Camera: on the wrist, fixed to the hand. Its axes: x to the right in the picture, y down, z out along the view.
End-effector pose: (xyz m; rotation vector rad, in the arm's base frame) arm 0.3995 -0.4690 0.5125 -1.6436 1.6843 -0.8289
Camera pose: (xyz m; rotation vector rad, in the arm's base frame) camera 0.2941 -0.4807 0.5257 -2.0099 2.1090 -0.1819
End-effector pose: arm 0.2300 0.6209 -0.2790 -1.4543 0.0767 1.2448
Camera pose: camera 0.2590 0.5419 -0.3449 -2.0120 -0.3740 1.4152
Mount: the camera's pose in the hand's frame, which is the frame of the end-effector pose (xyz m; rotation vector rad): 0.0134 0.0524 -0.0922 -0.6824 -0.0405 0.0526
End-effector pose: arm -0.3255 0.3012 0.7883 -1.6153 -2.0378 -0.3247
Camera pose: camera -0.2549 0.2812 0.8661 -2.0602 -2.0247 -1.0647
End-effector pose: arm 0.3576 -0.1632 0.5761 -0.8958 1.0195 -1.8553
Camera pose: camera 0.2897 -0.1647 0.4935 -1.2676 1.6742 -1.4399
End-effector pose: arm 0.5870 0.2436 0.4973 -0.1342 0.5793 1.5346
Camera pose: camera 0.5109 0.2187 0.4265 -0.6091 0.0055 1.7304
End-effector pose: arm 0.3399 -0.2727 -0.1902 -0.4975 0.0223 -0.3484
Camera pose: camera 0.3597 -0.2769 -0.2952 -1.1770 0.1173 -0.2733
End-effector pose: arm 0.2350 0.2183 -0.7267 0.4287 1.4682 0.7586
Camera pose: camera 0.1337 0.2473 -0.7088 -0.0409 1.0759 1.2214
